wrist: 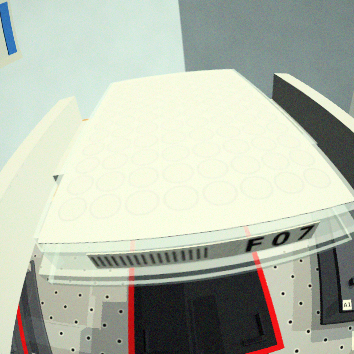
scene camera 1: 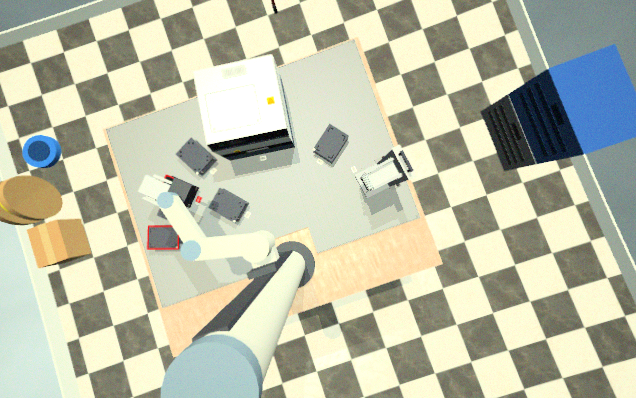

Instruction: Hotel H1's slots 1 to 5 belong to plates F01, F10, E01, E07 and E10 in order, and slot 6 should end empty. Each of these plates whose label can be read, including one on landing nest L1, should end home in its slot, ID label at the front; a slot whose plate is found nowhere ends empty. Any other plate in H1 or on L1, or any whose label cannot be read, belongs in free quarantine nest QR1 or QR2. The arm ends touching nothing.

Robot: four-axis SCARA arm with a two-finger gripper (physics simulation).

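Frame: origin at the arm's base, x ahead, y left, z up, level; centimetres.
Seen in the pictures: gripper, fingertip midpoint: (wrist: 176,96) (scene camera 1: 149,186).
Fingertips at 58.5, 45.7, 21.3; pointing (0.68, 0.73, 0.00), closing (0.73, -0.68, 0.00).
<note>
Offsets run from my fingertips to a thing's top centre, as dx, dy, dz.
My gripper (scene camera 1: 159,191) (wrist: 176,96) is shut on a pale plate @[-1.6, -1.7, +0.3] (scene camera 1: 151,186) (wrist: 190,155), whose front label reads F07 in the wrist view. The plate is level between the fingers, at the table's left side. A red-edged dark nest @[-1.6, -1.7, -14.6] (scene camera 1: 183,190) (wrist: 200,310) shows beyond the label edge, partly hidden by the plate; whether the plate touches it I cannot tell. A second red-edged nest @[-22.4, +11.6, -14.6] (scene camera 1: 163,237) lies nearer the table's front left and looks bare where it shows. A white stacked tower @[-30.6, -100.9, +4.9] (scene camera 1: 382,176) with a dark frame stands at the right; its slots and labels cannot be read.
Dark flat nests stand at the left (scene camera 1: 196,156), near the middle left (scene camera 1: 229,205) and right of centre (scene camera 1: 331,144). A large white instrument @[+21.8, -53.0, +4.6] (scene camera 1: 240,105) stands at the back. The arm base is at the front edge. Part of a dark stand (wrist: 332,295) shows at the wrist view's right.
</note>
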